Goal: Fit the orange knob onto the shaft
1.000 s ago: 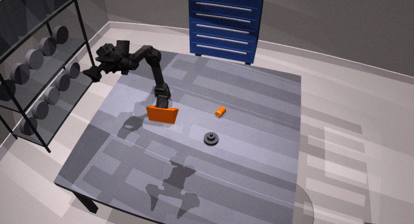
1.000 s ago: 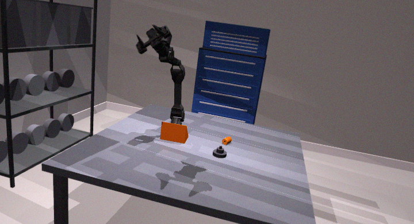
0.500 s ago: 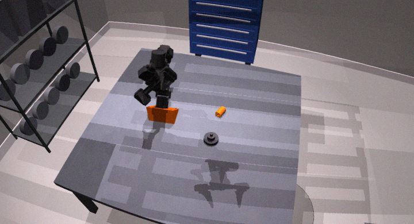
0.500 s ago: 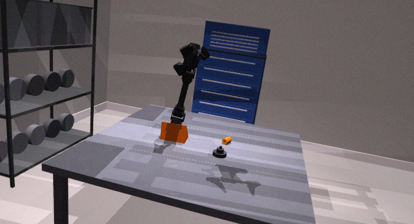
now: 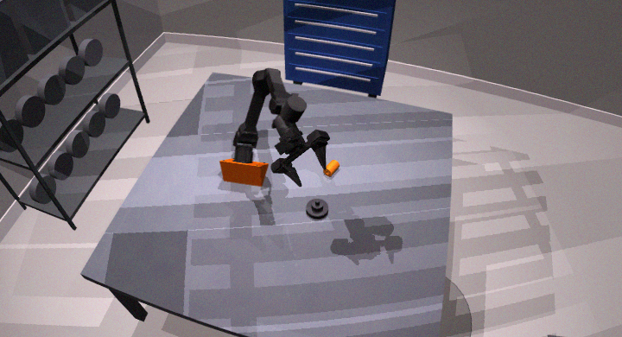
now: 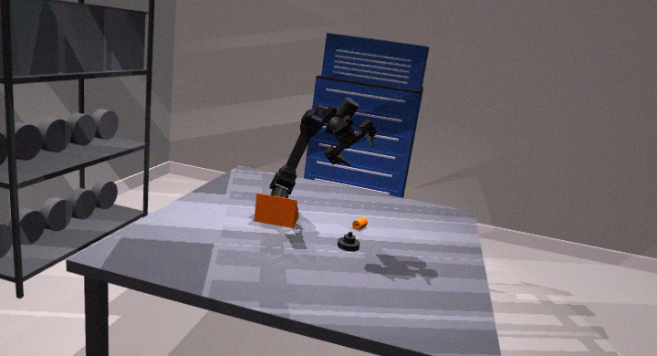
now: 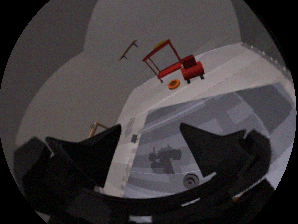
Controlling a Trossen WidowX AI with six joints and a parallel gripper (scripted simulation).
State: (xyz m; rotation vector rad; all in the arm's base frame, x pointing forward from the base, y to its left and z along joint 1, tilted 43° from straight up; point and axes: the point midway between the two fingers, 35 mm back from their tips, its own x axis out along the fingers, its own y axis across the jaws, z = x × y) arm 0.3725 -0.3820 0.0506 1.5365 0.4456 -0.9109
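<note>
The orange knob lies 390 mm to the left of my gripper tip, 380 mm below it and 20 mm behind it. Round my gripper tip: dark round pedestal: 370 mm below, 180 mm to the left, 30 mm behind.
</note>
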